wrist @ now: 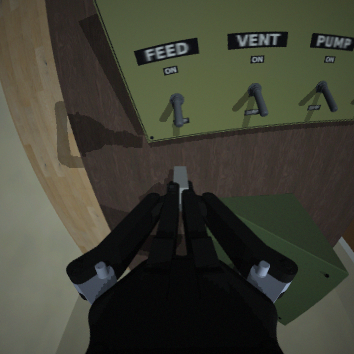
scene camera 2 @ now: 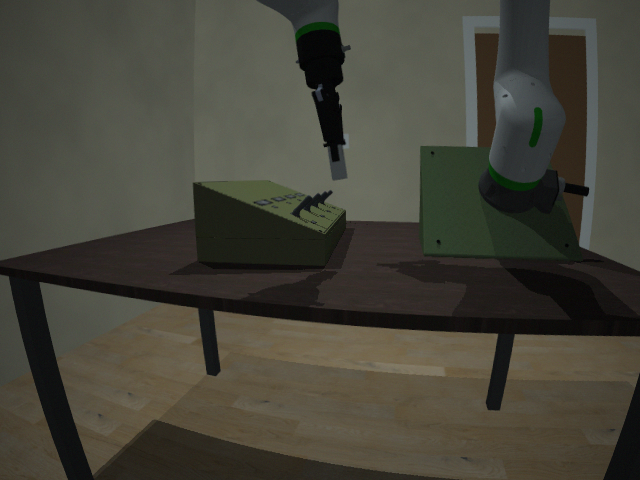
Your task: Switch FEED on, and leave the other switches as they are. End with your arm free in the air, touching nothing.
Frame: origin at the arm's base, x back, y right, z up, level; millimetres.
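Seen in the pictures: gripper, fingertip midpoint: [wrist: 179, 175] [scene camera 2: 339, 179]; arm's base, origin of the base link: [scene camera 2: 508, 189].
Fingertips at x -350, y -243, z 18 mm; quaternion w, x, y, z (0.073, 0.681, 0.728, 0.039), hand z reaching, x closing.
Offsets run from my fingertips to a thing's top centre. Level surfaces: height alone.
The sloped green switch box [scene camera 2: 258, 232] [wrist: 215, 80] stands on the table. In the wrist view its FEED switch @[dy -10, dx -75, dz -32 mm] [wrist: 178, 111] is a grey lever pointing down toward its lower label, away from ON. The VENT switch @[dy +107, dx -103, dz -32 mm] [wrist: 259, 100] and the PUMP switch @[dy +223, dx -132, dz -32 mm] [wrist: 328, 96] also point down, away from ON. In the scene view the levers overlap, and I cannot tell which is which. My gripper [scene camera 2: 338, 178] [wrist: 179, 175] is shut and empty, with its fingertips together. It hangs in the air above the levers' side of the box, apart from the FEED lever.
A larger green sloped block [scene camera 2: 454, 206] [wrist: 280, 240] stands on the table @[dz -159 mm] [scene camera 2: 382, 299] [wrist: 240, 160] to the right in the scene view. The arm's base part [scene camera 2: 516, 191] is in front of that block. A wall and a door [scene camera 2: 532, 56] are behind.
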